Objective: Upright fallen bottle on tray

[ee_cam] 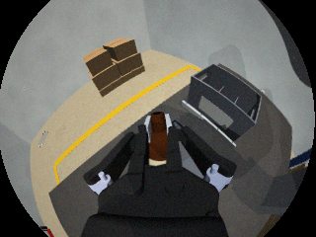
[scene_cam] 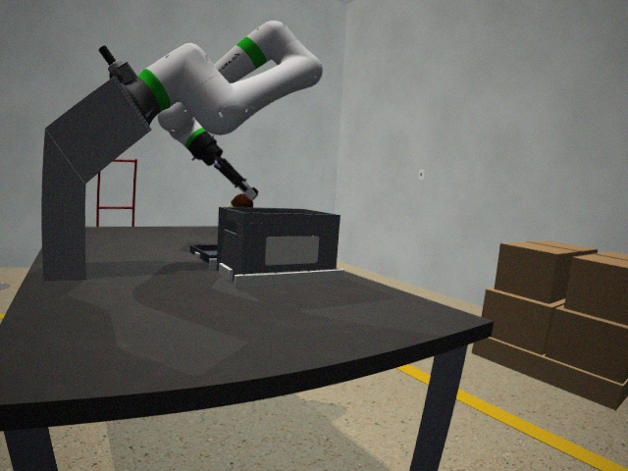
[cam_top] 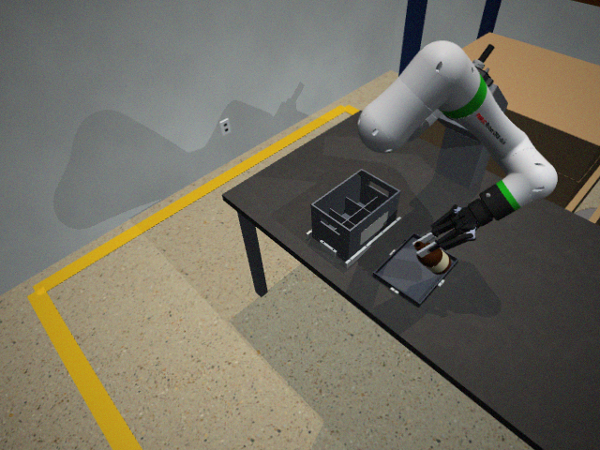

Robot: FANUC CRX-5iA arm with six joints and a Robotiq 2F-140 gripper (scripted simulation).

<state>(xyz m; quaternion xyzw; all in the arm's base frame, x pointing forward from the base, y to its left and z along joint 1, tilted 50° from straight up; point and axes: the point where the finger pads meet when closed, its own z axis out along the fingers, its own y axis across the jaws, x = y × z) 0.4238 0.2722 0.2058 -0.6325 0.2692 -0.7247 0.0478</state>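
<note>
Now: hand 5 cm above the brown bottle, 2 cm past it and 1 cm to the right of it. Round my hand: dark crate 32 cm to the right, 13 cm below, 2 cm ahead; dark tray 20 cm below, 5 cm to the right, 5 cm behind.
</note>
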